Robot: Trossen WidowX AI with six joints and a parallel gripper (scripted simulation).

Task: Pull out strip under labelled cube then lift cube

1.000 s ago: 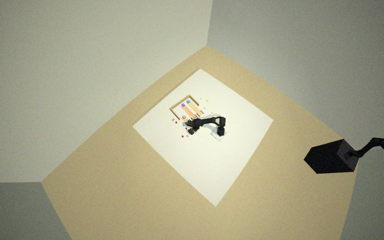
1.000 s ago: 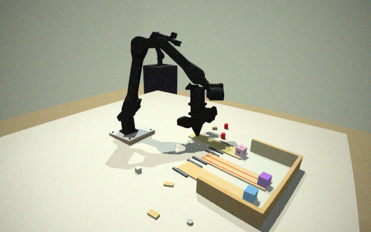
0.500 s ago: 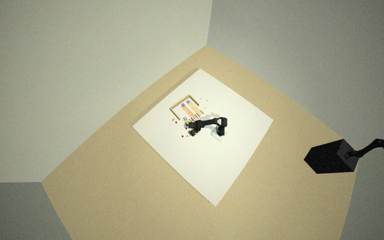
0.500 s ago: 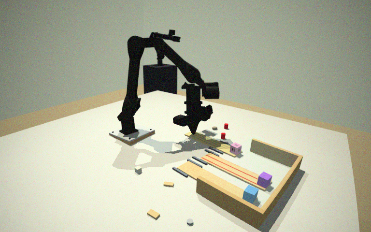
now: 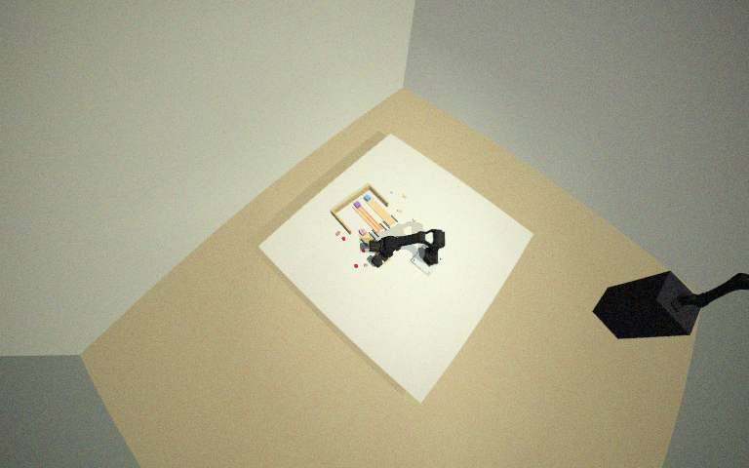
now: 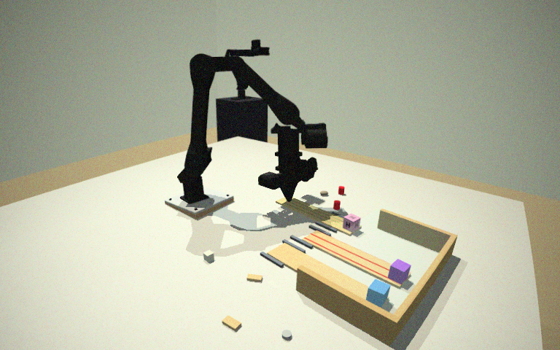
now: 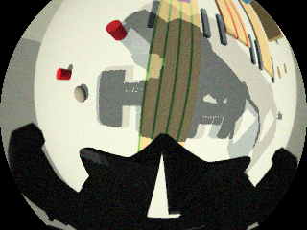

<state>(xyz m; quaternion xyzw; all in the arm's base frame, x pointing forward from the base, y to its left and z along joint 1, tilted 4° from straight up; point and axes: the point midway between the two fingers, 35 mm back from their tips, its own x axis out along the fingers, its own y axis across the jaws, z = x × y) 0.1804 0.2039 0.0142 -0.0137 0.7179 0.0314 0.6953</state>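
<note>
Right now my gripper tip is 100 mm short of the strip. The rest, counted from my gripper tip: grey cube (320 mm to the right, 80 mm ahead); then labelled cube (210 mm ahead, 20 mm above); then grey disc (340 mm to the right, 330 mm ahead).
</note>
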